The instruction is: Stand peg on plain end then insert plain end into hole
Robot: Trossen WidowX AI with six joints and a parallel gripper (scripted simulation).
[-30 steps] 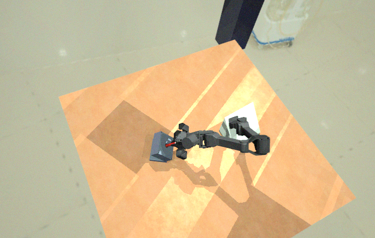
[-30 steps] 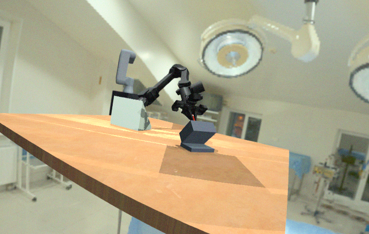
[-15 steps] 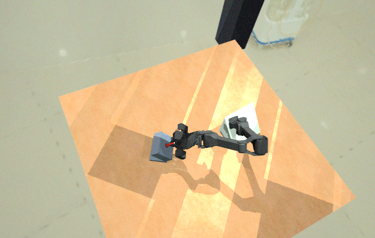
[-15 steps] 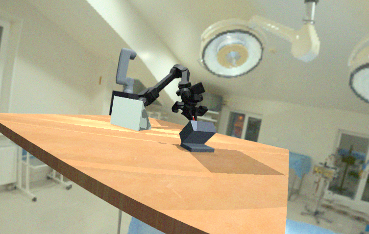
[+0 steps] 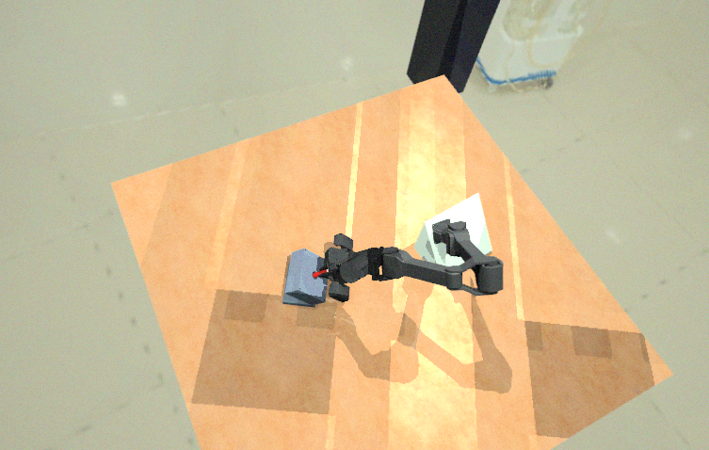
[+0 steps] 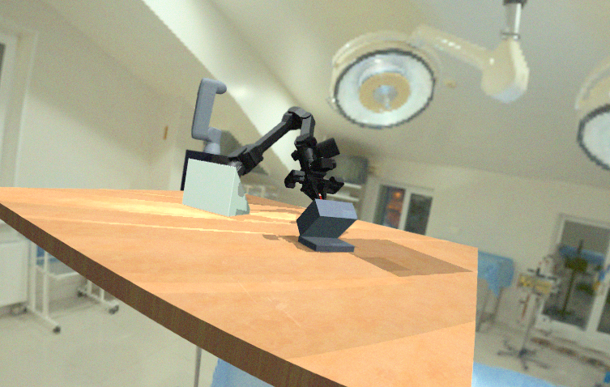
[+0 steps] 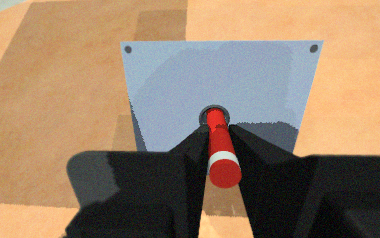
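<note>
The blue-grey sloped panel is 3 cm ahead of my gripper tip, 2 cm to the right of it and 4 cm below it. Round my gripper tip: red peg 1 cm behind, 1 cm to the left, 1 cm above.
</note>
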